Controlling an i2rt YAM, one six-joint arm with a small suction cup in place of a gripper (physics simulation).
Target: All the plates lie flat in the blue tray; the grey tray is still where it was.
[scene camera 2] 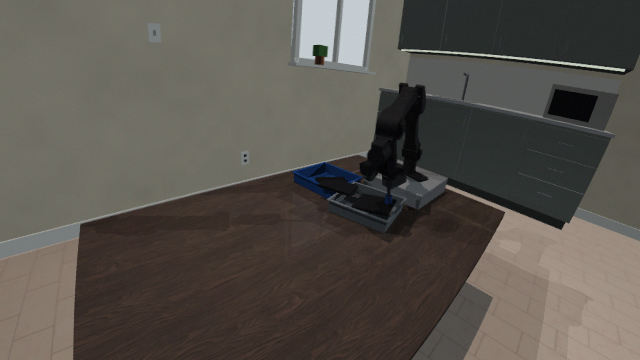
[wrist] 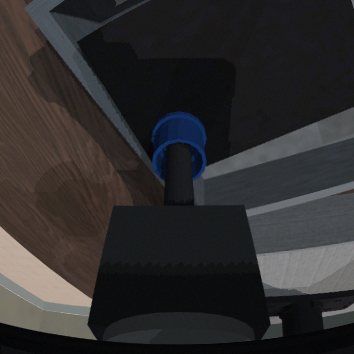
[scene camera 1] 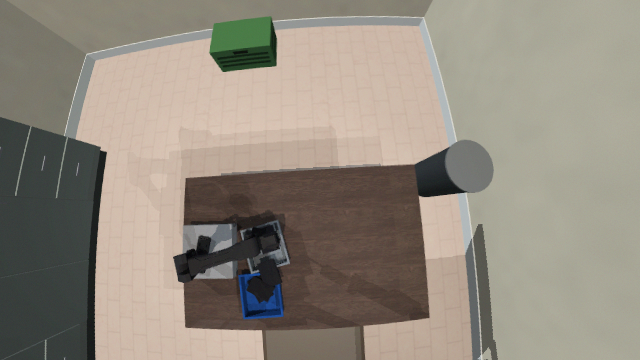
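Seen in the pictures: hand, tool point: [scene camera 2: 388,204] [wrist: 178,128]; arm's base, link origin: [scene camera 2: 407,172] [wrist: 299,302] [scene camera 1: 202,254].
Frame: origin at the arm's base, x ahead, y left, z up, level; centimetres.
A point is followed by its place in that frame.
My suction cup [wrist: 179,138] [scene camera 2: 388,199] sits on a black plate [wrist: 211,105] {x 33.4, y 16.2, z -0.7 cm} [scene camera 2: 368,203] {x 37.4, y 13.5, z -1.8 cm} near its corner and holds it just above the grey tray [scene camera 1: 285,258] {x 46.1, y 4.8, z -6.9 cm} [scene camera 2: 358,217] {x 43.3, y 15.7, z -5.0 cm} [wrist: 88,81] {x 34.1, y 23.2, z -2.2 cm}. More black shows under it in the grey tray. The blue tray [scene camera 1: 250,308] {x 30.3, y -27.3, z -6.9 cm} [scene camera 2: 308,176] {x 40.6, y -26.8, z -6.8 cm} stands right beside the grey tray. A black plate [scene camera 2: 335,182] [scene camera 1: 261,288] lies in the blue tray and reaches over the rim toward the grey tray; I cannot tell if it lies flat. In the overhead view the arm hides the cup.
The arm stands on a light grey base block [scene camera 1: 219,237] {x 8.2, y 11.1, z -0.5 cm} [scene camera 2: 427,188] {x 5.1, y 16.0, z -0.4 cm} at the table's edge, next to both trays. A dark kitchen counter [scene camera 2: 514,147] [scene camera 1: 44,223] is behind it. A green cabinet [scene camera 1: 243,43] and a dark cylinder [scene camera 1: 451,172] stand off the table.
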